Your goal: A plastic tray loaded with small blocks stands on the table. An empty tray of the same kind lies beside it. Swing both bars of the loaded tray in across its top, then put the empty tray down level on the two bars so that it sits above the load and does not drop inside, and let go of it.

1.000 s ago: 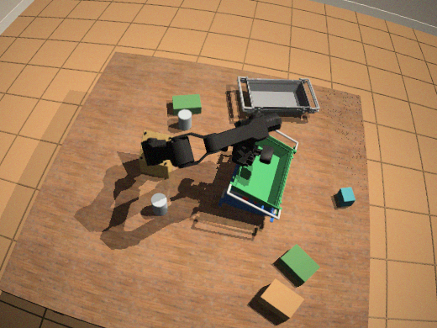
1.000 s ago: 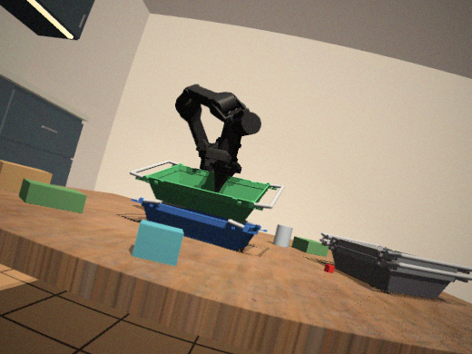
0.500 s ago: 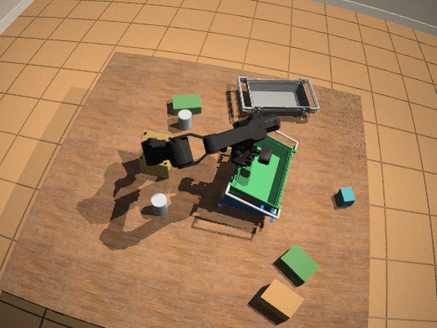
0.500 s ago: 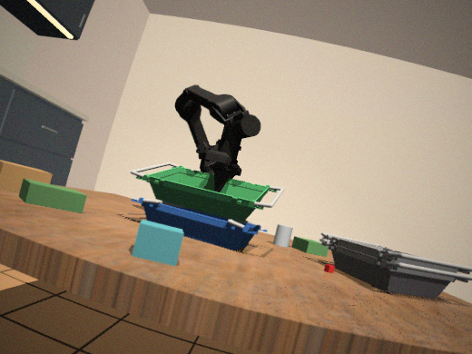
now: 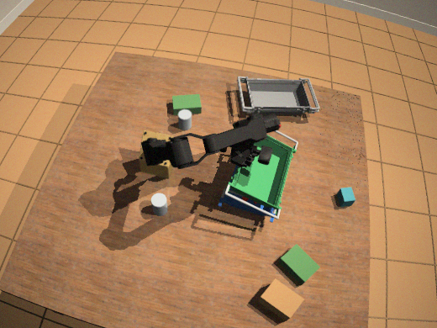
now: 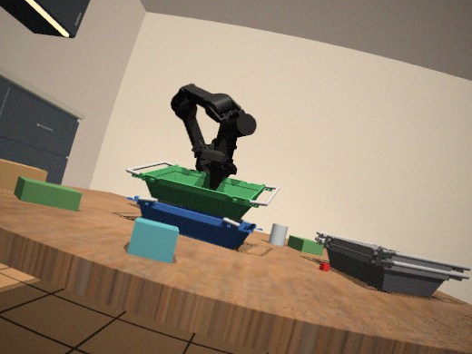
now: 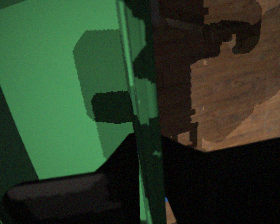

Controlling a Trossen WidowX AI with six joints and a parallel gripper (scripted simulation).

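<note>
Now: gripper tip 8 cm short of the green tray and 1 cm below it. From my gripper tip the other things lie so: teal cube: 43 cm ahead, 5 cm to the left, 9 cm below; tan box: 26 cm ahead, 42 cm to the right, 9 cm below.
</note>
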